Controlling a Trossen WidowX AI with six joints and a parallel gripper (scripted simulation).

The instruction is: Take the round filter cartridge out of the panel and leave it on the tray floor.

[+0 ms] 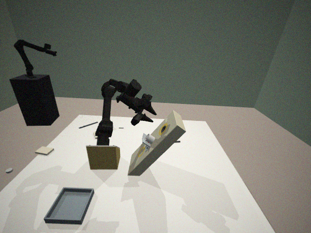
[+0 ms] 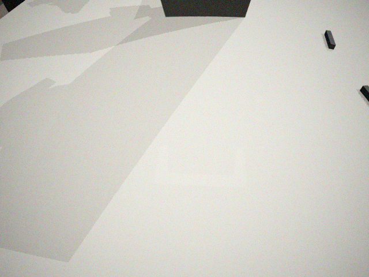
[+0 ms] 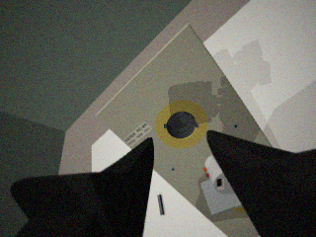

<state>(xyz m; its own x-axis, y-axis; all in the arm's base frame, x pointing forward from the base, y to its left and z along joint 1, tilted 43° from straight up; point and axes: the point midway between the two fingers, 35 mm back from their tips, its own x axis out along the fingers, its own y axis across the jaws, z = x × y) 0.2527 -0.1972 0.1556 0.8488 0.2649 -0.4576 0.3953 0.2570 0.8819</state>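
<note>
My gripper tip is 130 mm above the white round filter cartridge and 20 mm past it. Also, from my gripper tip: small grey flap (170 mm below, 30 mm behind, 10 mm to the left); then tray (400 mm behind, 330 mm below, 230 mm to the right).
</note>
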